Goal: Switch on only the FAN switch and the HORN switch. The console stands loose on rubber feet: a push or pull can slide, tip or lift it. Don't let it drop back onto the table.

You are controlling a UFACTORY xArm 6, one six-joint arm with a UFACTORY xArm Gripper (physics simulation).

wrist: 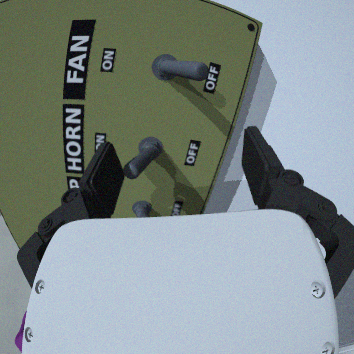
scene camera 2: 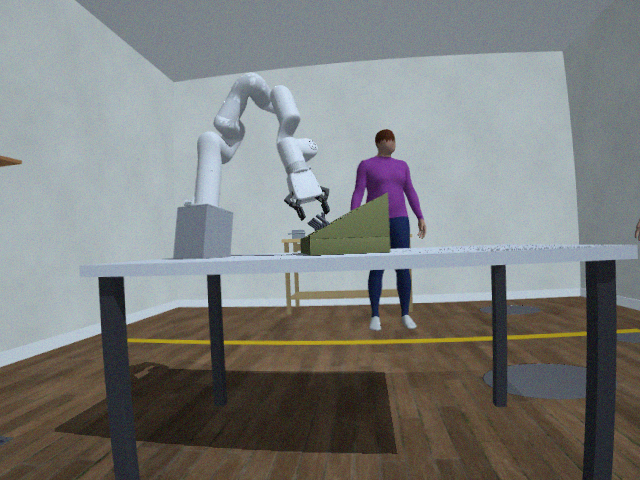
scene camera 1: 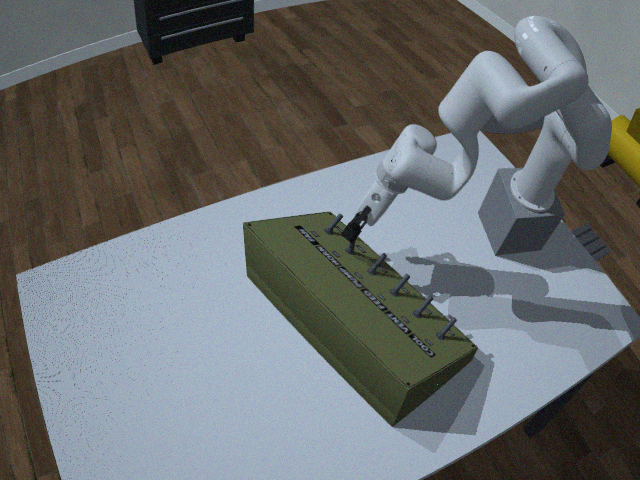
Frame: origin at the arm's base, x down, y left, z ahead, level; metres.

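Where they show: gripper, fingertip midpoint: (wrist: 178, 150) (scene camera 2: 315, 216) (scene camera 1: 356, 228); arm's base at its link origin: (wrist: 348, 348) (scene camera 2: 205, 209) (scene camera 1: 532, 191).
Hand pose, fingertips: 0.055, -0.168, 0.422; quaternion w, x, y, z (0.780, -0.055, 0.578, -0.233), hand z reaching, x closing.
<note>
Things, the pixels of their top centre, and the offset from my fingertips, as dx, dy, dz. "pt": a spot on its surface instead. Level surfaces: height alone.
- FAN lever at its top centre: (wrist: 171, 65) (scene camera 1: 335, 217) -0.002, -0.050, +0.020
- HORN lever at its top centre: (wrist: 127, 172) (scene camera 1: 353, 235) -0.014, +0.023, +0.026
- PUMP lever at a spot on its surface: (wrist: 142, 208) (scene camera 1: 371, 266) pt +0.028, +0.088, +0.020
- FEED lever at its top centre: (scene camera 1: 402, 278) -0.002, +0.165, -0.002
- VENT lever at its top centre: (scene camera 1: 426, 300) -0.002, +0.236, -0.009
- COOL lever at its top centre: (scene camera 1: 450, 322) -0.002, +0.308, -0.016
- table at its surface level: dx +0.129
The green console (scene camera 1: 320, 273) (scene camera 2: 361, 227) sits on the table, its sloped face carrying a row of levers. The FAN lever (scene camera 1: 334, 224) (wrist: 182, 69) leans toward its OFF label. The HORN lever (scene camera 1: 351, 247) (wrist: 142, 159) leans the other way, toward the ON side, its tip angled toward the lower left in the wrist view. My gripper (scene camera 1: 353, 231) (scene camera 2: 314, 214) (wrist: 178, 150) is open and empty. Its fingers are spread over the HORN area, one near the HORN ON label, the other beyond the console's edge. Whether a finger touches the console is unclear.
The PUMP lever (scene camera 1: 377, 264) (wrist: 142, 208), partly hidden by my gripper body in the wrist view, stands beside HORN. Further along are the FEED lever (scene camera 1: 400, 284), VENT lever (scene camera 1: 423, 306) and COOL lever (scene camera 1: 446, 328), leaning like FAN. A person (scene camera 2: 386, 175) stands behind the table (scene camera 1: 155, 361).
</note>
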